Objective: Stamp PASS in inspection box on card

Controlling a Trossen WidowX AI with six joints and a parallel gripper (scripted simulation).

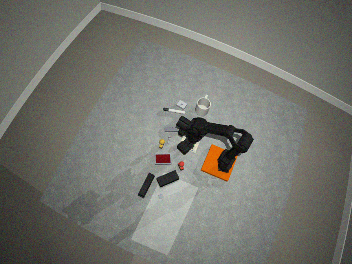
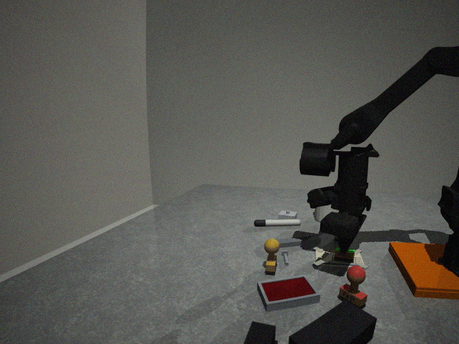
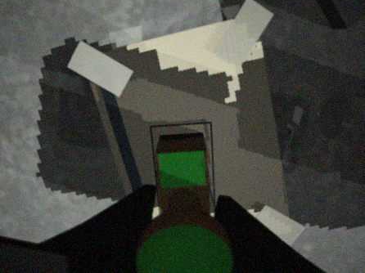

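My gripper tip is right at the green-topped stamp. Also, from my gripper tip: cream card: 10 mm ahead, 10 mm to the right, 30 mm below; then blue-knobbed stamp: 20 mm behind, 90 mm to the right; then grey bar: 100 mm ahead, 70 mm to the right, 20 mm below.
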